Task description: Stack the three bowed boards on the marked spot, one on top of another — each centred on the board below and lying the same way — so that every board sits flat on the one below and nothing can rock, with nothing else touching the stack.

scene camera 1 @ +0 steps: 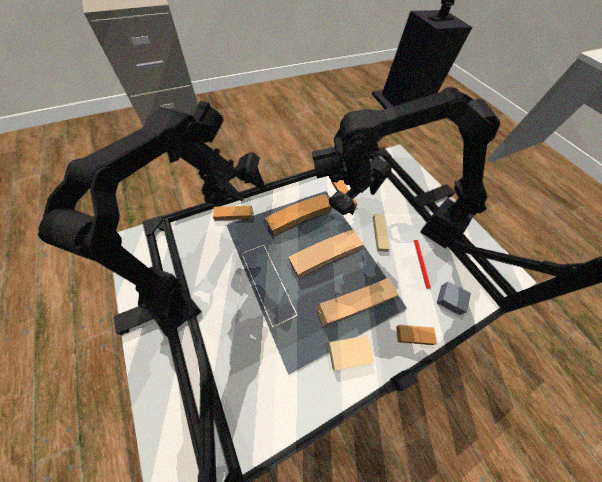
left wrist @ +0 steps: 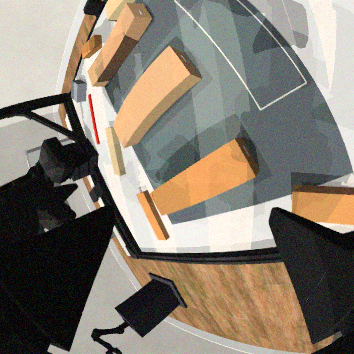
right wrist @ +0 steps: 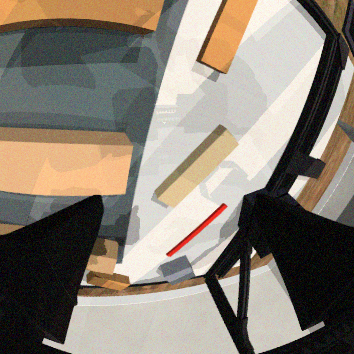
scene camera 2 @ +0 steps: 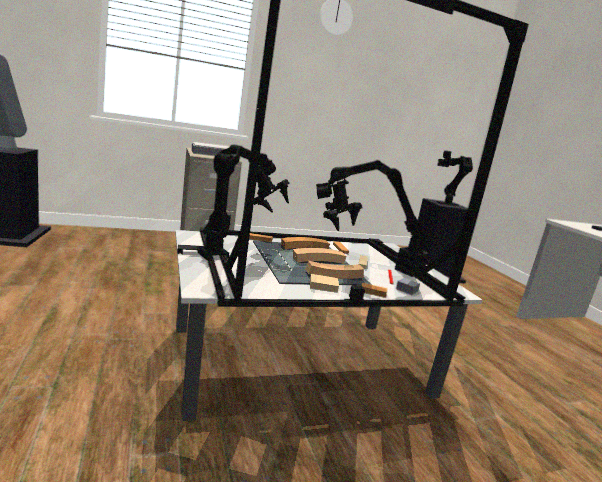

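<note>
Three bowed boards lie apart on the dark mat: a back board, a middle board and a front board. In scene camera 2 the back and middle ones arch upward; the front one appears to dip in the middle. The marked outline is bare, left of them. My left gripper is open and empty, high above the back edge. My right gripper is open and empty above the back right.
Orange blocks lie at the back left, back right and front right. A pale block lies in front of the mat. A tan block, red bar and grey block lie to the right.
</note>
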